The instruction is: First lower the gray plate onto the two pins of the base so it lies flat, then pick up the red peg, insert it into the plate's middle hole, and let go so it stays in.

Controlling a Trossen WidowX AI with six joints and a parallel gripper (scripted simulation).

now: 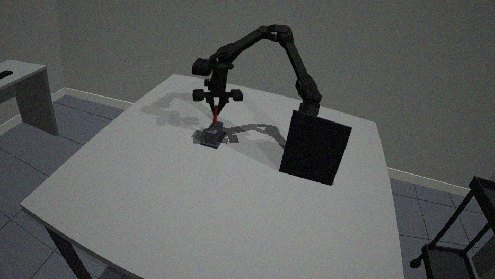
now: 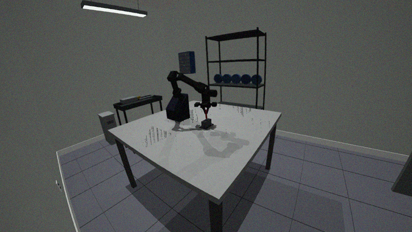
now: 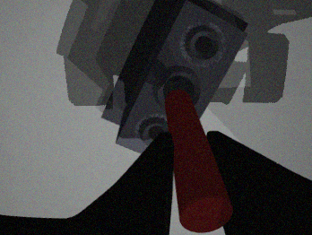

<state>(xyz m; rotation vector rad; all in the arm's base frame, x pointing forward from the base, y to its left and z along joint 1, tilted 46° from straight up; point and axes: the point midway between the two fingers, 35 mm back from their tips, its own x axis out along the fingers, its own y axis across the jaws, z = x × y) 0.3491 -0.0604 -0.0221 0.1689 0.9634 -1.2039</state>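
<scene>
Now: gripper tip right at the red peg. Round my gripper tip: gray plate (70 mm below).
</scene>
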